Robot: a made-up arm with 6 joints.
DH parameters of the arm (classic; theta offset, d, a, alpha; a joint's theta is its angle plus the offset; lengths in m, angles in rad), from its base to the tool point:
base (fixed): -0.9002 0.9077 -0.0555 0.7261
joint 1: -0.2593 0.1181 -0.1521 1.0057
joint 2: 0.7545 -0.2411 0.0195 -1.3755
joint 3: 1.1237 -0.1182 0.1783 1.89
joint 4: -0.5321 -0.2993 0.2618 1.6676
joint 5: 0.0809 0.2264 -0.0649 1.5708
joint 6: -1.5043 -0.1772 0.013 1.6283
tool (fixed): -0.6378 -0.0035 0 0
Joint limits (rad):
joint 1: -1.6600..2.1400
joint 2: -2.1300..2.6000
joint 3: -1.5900..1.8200
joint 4: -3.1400..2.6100
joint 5: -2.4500..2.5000
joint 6: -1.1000..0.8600
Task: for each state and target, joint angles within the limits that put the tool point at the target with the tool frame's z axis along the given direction. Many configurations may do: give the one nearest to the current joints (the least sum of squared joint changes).
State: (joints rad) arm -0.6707 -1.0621 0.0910 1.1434 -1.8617 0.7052
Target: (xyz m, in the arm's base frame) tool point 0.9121 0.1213 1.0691 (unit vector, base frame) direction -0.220 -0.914 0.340
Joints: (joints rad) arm -0.5001 -0.4457 -0.1817 0.6647 -2.3051 0.7695
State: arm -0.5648 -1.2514 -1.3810 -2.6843 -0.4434 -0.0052
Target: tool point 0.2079 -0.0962 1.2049 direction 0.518 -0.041 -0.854
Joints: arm -0.7266 -0.6414 -0.6902 -3.0361 0.0368 0.5473
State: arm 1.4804 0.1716 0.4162 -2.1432 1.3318 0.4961
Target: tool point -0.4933 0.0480 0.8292 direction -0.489 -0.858 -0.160
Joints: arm 1.0138 -0.3165 1.3480 -2.5291 1.9296 -0.1667
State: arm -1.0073 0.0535 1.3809 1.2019 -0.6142 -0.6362
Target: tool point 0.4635 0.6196 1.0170 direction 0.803 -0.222 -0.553
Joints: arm -0.5804 0.3308 1.1867 1.5986 -1.2740 -0.8688
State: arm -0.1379 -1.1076 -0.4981 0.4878 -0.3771 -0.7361
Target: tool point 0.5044 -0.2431 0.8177 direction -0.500 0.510 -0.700
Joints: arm -0.2347 -0.7176 -1.0252 0.8732 -0.9116 -0.3284
